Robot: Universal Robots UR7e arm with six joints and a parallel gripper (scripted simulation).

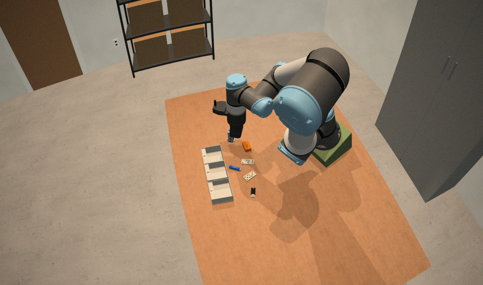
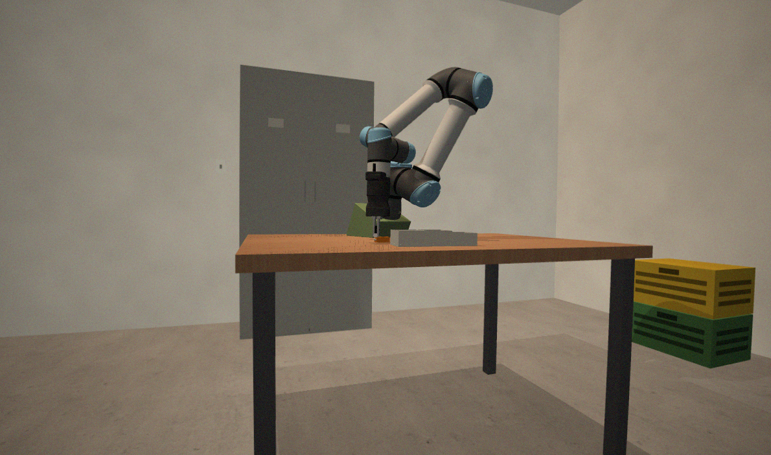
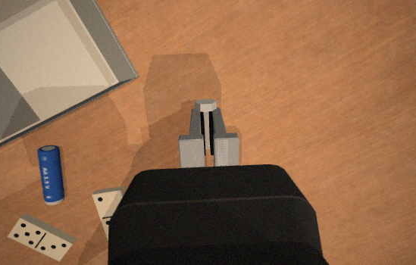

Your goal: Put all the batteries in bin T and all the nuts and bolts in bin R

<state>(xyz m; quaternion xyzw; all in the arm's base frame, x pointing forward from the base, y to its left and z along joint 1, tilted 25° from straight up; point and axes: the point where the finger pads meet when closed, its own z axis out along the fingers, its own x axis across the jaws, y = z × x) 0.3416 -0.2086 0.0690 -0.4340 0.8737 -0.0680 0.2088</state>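
Right now the orange 9 V battery is 5 cm behind my hand, 4 cm to the left of it and 3 cm below it. Also, from my hand: blue cylindrical battery: 4 cm ahead, 13 cm to the left, 3 cm below; then grey bolt: 1 cm below; then grey bin row: 12 cm ahead, 13 cm to the left, 2 cm below.
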